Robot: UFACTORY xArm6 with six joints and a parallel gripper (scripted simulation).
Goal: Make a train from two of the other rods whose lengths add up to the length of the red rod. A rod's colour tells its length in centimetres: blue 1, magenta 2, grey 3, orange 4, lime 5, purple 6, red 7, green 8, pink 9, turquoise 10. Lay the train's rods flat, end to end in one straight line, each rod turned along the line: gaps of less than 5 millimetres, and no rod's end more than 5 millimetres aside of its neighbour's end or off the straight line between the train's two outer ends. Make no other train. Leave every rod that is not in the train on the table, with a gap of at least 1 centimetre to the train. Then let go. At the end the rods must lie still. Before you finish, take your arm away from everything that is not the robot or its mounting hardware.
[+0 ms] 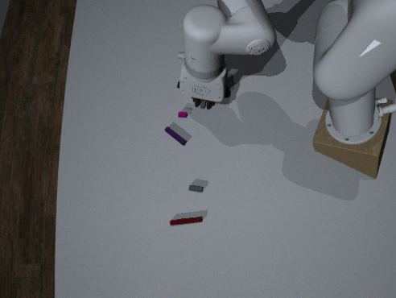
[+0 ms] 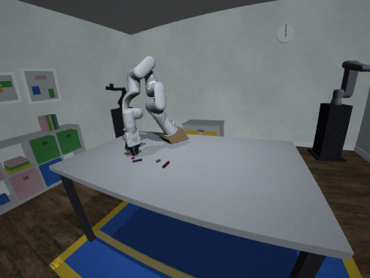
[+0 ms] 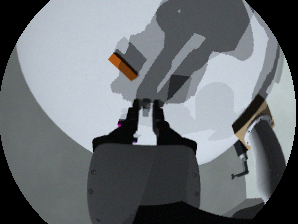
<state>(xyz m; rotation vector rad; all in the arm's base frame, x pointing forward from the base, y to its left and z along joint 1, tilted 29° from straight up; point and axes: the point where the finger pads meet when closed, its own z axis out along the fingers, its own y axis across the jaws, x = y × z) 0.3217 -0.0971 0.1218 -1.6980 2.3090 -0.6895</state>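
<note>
Now: hand 70 mm to the left of the orange rod and 20 mm above it. Also, from my hand: red rod (280 mm to the left, 80 mm ahead, 20 mm below); magenta rod (60 mm ahead, 30 mm to the left, 20 mm below); purple rod (80 mm to the left, 80 mm ahead, 20 mm below).
</note>
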